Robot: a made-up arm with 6 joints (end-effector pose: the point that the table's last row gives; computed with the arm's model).
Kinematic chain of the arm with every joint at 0, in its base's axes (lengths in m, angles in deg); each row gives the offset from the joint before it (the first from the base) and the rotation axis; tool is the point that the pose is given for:
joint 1: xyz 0 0 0.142 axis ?
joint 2: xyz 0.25 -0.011 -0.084 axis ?
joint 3: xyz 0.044 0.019 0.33 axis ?
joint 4: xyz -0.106 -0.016 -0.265 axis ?
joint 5: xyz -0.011 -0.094 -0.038 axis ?
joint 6: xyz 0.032 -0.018 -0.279 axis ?
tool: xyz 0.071 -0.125 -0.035
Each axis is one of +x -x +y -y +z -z.
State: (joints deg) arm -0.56 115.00 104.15 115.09 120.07 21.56
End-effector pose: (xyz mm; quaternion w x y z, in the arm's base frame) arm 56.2 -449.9 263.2 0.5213 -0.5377 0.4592 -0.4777
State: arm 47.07 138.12 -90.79 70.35 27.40 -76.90
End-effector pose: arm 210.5 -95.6 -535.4 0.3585 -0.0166 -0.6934 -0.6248
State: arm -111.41 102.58 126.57 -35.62 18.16 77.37
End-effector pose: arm -261.0 344.0 470.7 0.2008 0.7330 0.5167 0.3942
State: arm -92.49 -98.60 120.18 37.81 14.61 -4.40
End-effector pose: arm 356.2 -102.4 102.8 0.3108 -0.2419 0.3939 0.8305
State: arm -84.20 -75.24 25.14 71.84 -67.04 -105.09
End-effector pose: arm -154.8 14.8 365.3 0.4814 -0.7761 -0.3910 0.1140
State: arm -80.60 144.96 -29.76 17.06 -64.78 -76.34
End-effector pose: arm 83.1 163.1 552.5 0.5983 -0.5872 0.4659 -0.2833
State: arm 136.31 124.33 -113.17 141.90 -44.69 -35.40
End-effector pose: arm -405.6 -390.1 28.7 0.8685 -0.3423 0.2170 0.2855
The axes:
joint 1: +y
joint 2: +x
joint 3: -z
joint 4: -x
joint 5: -z
joint 6: +y

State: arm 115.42 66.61 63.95 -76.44 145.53 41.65
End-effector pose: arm 24.8 182.4 -433.2 0.8243 0.0226 0.2657 0.4995
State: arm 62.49 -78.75 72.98 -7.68 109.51 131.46
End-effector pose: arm -229.5 -236.1 -255.3 0.6092 0.4960 0.0983 -0.6109
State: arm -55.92 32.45 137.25 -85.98 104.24 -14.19
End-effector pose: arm 558.4 43.7 619.7 0.4494 -0.7232 -0.3027 0.4283
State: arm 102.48 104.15 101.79 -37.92 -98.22 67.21
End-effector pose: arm -157.1 266.5 -311.1 0.2289 0.5956 0.6074 -0.4732
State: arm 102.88 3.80 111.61 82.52 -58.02 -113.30
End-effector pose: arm 84.0 74.1 87.6 0.7305 -0.2897 0.6038 0.1339
